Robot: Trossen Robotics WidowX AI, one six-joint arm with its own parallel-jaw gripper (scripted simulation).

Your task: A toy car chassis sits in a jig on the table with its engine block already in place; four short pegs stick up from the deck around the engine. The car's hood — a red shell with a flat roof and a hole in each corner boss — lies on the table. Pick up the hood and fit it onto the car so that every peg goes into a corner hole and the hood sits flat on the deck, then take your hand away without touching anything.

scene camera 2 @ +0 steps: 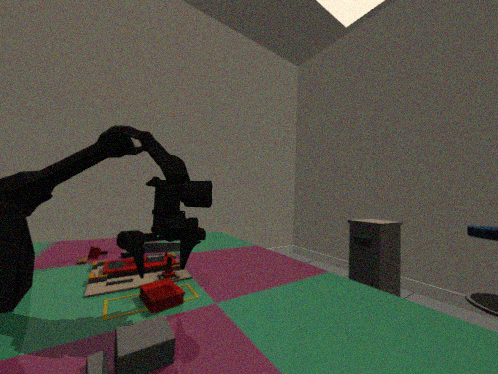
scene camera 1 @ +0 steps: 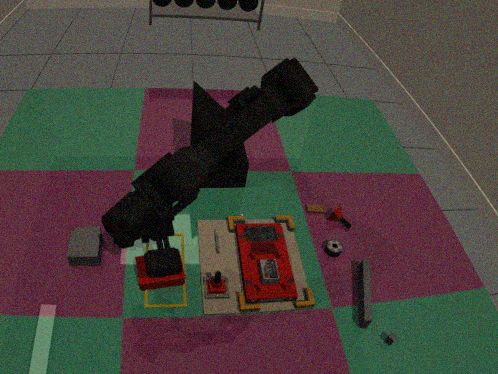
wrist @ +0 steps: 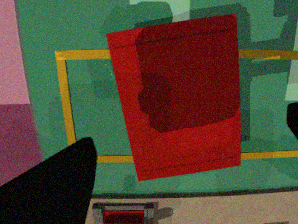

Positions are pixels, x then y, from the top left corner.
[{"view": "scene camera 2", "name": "gripper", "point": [163,273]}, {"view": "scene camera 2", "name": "red hood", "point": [160,295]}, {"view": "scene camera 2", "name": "tan jig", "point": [98,284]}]
